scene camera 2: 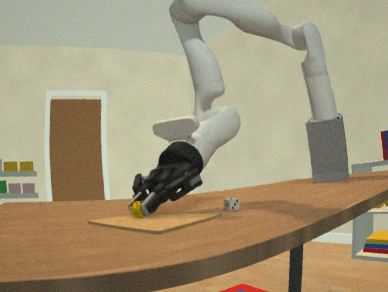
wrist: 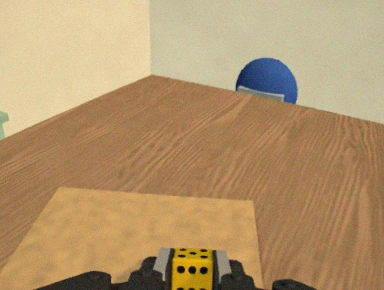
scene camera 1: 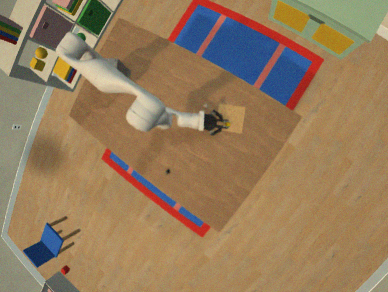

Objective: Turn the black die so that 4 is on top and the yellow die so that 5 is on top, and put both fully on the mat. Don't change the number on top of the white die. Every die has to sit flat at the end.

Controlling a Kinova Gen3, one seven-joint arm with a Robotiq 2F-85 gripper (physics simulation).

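Observation:
My gripper (scene camera 1: 225, 125) (scene camera 2: 139, 207) (wrist: 192, 267) is shut on the yellow die (scene camera 1: 227, 124) (scene camera 2: 136, 209) (wrist: 192, 270), low over the tan mat (scene camera 1: 237, 113) (scene camera 2: 165, 224) (wrist: 125, 215). The gripper slants down. In the wrist view the die's upper face shows five pips and the face towards the camera shows rows of three. The die looks tilted; whether it touches the mat is unclear. The white die (scene camera 1: 205, 105) (scene camera 2: 231, 204) is on the table beside the mat, on the robot-base side. The black die (scene camera 1: 168, 171) is on the table, away from the mat; its pips are unreadable.
The wooden table (scene camera 1: 200, 185) (scene camera 2: 60, 250) (wrist: 200, 135) carries the grey robot base (scene camera 2: 327, 150). The arm (scene camera 1: 112, 77) (scene camera 2: 202, 70) reaches across the table to the mat. A blue chair (scene camera 1: 52, 240) stands on the floor, and a blue rounded object (wrist: 266, 77) shows beyond the table edge.

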